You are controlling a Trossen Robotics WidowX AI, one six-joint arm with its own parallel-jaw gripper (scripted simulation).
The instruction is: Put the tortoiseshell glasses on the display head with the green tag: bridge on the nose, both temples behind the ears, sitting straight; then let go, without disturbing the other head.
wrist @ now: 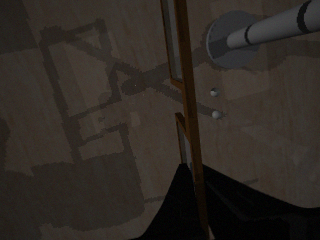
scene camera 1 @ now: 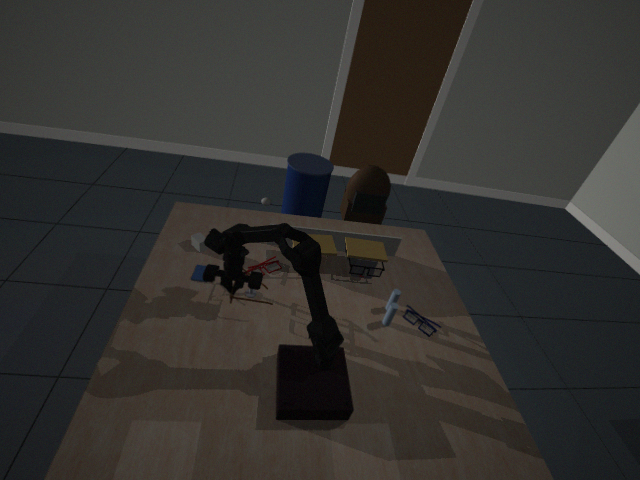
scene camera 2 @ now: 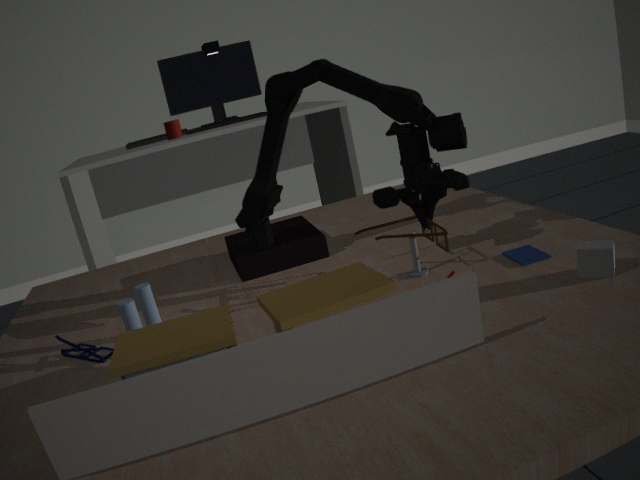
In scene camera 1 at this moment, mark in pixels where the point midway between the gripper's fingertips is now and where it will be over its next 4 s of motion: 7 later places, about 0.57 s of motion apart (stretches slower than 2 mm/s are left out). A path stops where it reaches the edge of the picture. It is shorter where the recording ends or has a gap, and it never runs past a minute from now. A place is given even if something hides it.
My gripper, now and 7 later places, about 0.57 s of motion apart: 232,294; 229,296; 226,298; 224,301; 226,299; 228,285; 257,275; 287,274
